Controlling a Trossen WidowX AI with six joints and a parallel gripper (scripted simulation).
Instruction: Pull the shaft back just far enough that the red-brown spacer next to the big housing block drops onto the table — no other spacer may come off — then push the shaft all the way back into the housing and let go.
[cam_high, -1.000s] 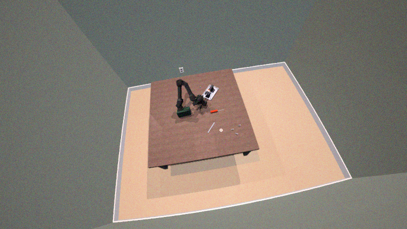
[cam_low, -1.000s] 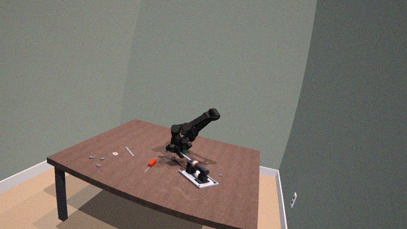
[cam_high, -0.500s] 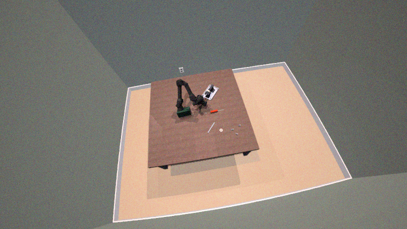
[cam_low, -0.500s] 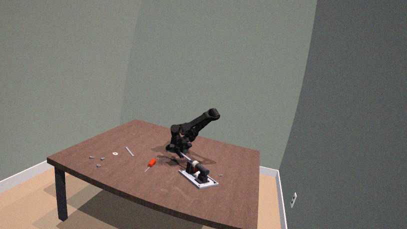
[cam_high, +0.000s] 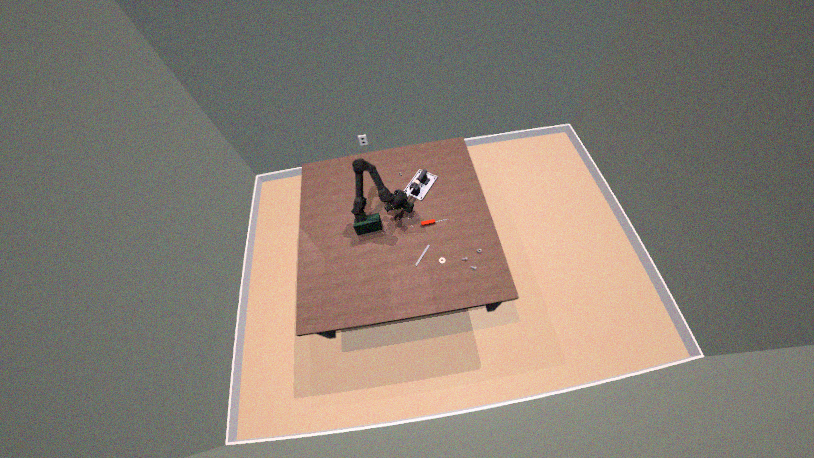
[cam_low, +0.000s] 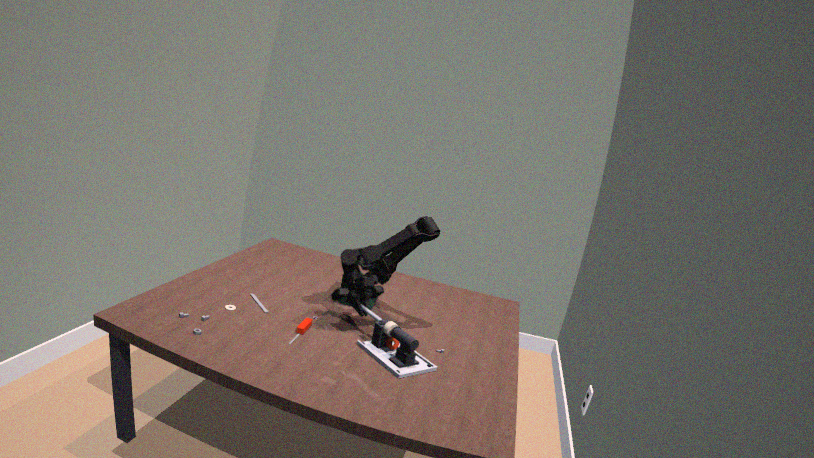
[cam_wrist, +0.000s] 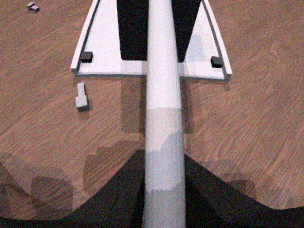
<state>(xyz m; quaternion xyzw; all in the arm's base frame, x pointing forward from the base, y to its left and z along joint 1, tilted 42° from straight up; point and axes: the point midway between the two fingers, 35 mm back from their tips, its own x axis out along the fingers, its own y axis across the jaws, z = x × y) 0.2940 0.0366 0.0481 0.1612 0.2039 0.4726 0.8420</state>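
The shaft is 5 cm to the left of my gripper tip, 4 cm ahead of it and 2 cm above it. Round my gripper tip: red-brown spacer (12 cm to the left, 10 cm ahead, 3 cm below); orange-handled screwdriver (17 cm to the right, 16 cm ahead, 5 cm below).
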